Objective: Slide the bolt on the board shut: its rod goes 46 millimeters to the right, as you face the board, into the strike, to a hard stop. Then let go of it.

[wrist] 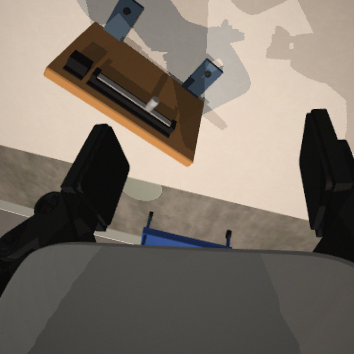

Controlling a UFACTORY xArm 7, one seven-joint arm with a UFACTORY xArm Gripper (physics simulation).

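Places are measured from the arm's base along level axes (x ahead, y left, z up), in millimetres.
Pixels of known places: gripper, between the fingertips: (205, 140).
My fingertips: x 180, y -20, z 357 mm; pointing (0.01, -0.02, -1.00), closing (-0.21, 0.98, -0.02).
Observation:
For each thing: its top centre in the pictures, then the offset to it from my fingertips. "spot": a spot on its surface instead. Level surfaces: height alone.
- brown board, a spot on its surface: (186, 140) spot: dx +228, dy -39, dz -248 mm
- black channel, centre of its top: (122, 97) dx +138, dy -132, dz -227 mm
- bolt's thin grey rod, centre of its top: (133, 103) dx +157, dy -122, dz -241 mm
- short light-grey knob, centre of its top: (150, 106) dx +158, dy -94, dz -239 mm
- black block, a spot on its surface: (78, 64) spot: dx +94, dy -194, dz -236 mm
- bracket, a spot on its surface: (118, 26) spot: dx +93, dy -184, dz -381 mm
- pale table top, height of its surface: dz -388 mm
The brown board (186, 140) lies tilted across the upper left of the wrist view. A black channel (131, 104) on it holds the bolt's thin grey rod (122, 89). A short light-grey knob (152, 104) stands up from the rod, nearer the channel's lower right end. A black block (78, 64), which looks like the strike, sits beyond the channel's upper left end, with a gap between them. My gripper (205, 140) is open and empty, its fingers wide apart. The board is beyond the left finger in the view, and neither finger touches the knob.
Two blue-grey brackets with dark holes, one bracket (118, 26) at the top and another bracket (204, 79) further right, adjoin the board's far edge. The pale table top (260, 165) ends at a mottled floor. A blue object (185, 239) with two dark pegs shows at the bottom, behind the grey gripper body.

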